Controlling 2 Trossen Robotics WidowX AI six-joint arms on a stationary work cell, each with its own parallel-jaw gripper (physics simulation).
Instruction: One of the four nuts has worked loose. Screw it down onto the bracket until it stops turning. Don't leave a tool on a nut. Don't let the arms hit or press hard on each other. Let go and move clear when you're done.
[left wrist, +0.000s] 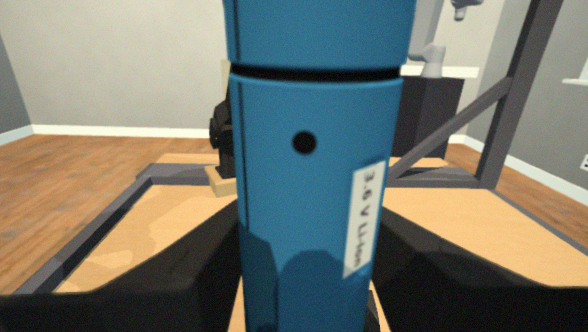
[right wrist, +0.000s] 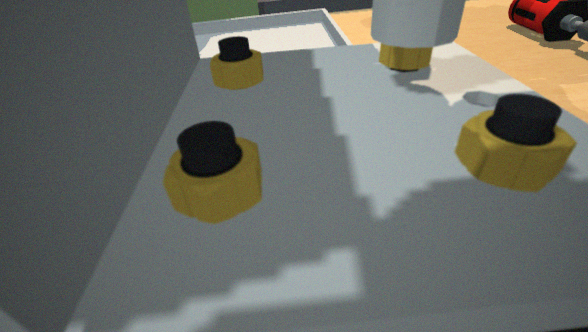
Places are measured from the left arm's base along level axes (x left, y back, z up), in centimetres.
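Pixels of known places: left gripper, fingertip midpoint: (left wrist: 302, 209); right arm's base at its link origin: (left wrist: 233, 171).
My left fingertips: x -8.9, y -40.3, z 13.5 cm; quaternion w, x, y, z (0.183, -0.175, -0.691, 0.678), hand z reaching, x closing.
Observation:
For each thing: its top centre in the pictures, then the offset to it from my left fingertips. "spot": a spot on its surface instead.
- blue power driver at a spot on its surface: (left wrist: 315, 115) spot: dx +2.2, dy +3.4, dz +4.4 cm
- pale grey socket at a spot on its surface: (right wrist: 417, 20) spot: dx +0.1, dy +1.2, dz -14.0 cm
- far right nut at its top centre: (right wrist: 408, 35) dx +1.3, dy +2.3, dz -14.7 cm
- grey bracket at a spot on its surface: (right wrist: 295, 200) spot: dx -2.8, dy +0.2, dz -15.3 cm
- pale tray at a spot on its surface: (right wrist: 332, 27) spot: dx +14.7, dy +22.0, dz -20.7 cm
- black tool at a spot on its surface: (right wrist: 537, 15) spot: dx +27.1, dy +10.7, dz -20.3 cm
My left gripper (left wrist: 302, 209) is shut on the blue power driver (left wrist: 315, 115), which stands upright between the fingers. In the right wrist view a pale grey socket (right wrist: 417, 20) covers the upper part of the far right nut (right wrist: 405, 58); a dark strip shows under this nut. Three other brass nuts, at far left (right wrist: 237, 71), near left (right wrist: 215, 192) and near right (right wrist: 515, 157), sit on the grey bracket (right wrist: 295, 200) with black stud ends above them. My right gripper's fingers do not show in either view.
The bracket's upright grey wall (right wrist: 95, 115) fills the left of the right wrist view. A pale tray (right wrist: 332, 27) lies behind the bracket. A red and black tool (right wrist: 537, 15) lies at the far right. The left wrist view shows a dark frame post (left wrist: 517, 90) and a black arm part (left wrist: 224, 135).

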